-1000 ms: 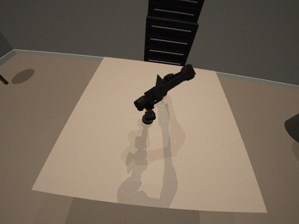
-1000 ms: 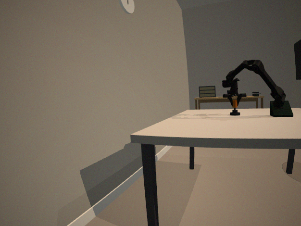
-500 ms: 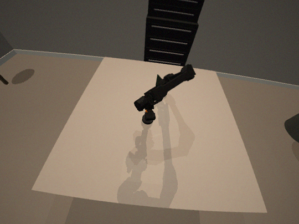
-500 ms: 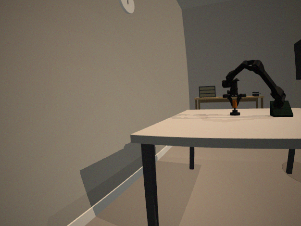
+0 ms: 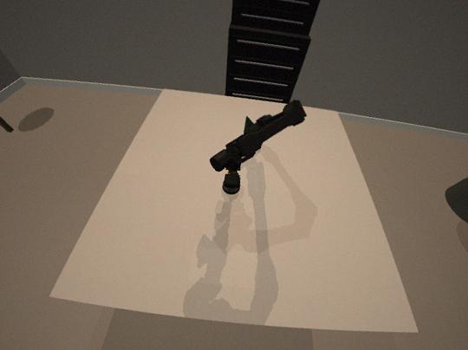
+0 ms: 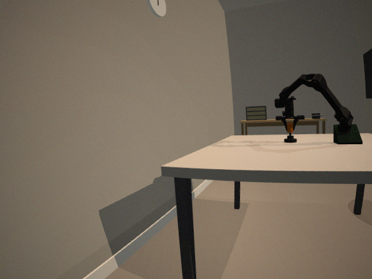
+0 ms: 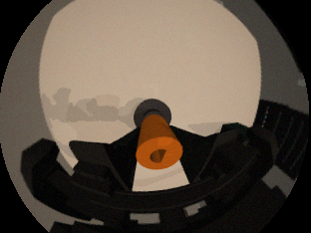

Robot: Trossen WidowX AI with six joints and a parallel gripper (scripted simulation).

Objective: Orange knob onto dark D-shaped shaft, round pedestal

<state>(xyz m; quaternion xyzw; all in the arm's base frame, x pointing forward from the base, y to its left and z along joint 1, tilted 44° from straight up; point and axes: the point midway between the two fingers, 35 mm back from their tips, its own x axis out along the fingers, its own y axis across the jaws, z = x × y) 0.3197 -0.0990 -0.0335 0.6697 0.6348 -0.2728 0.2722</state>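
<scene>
Now: the orange knob 20 mm above my gripper tip. From my gripper tip the other things lie so: dark round pedestal: 40 mm below.
</scene>
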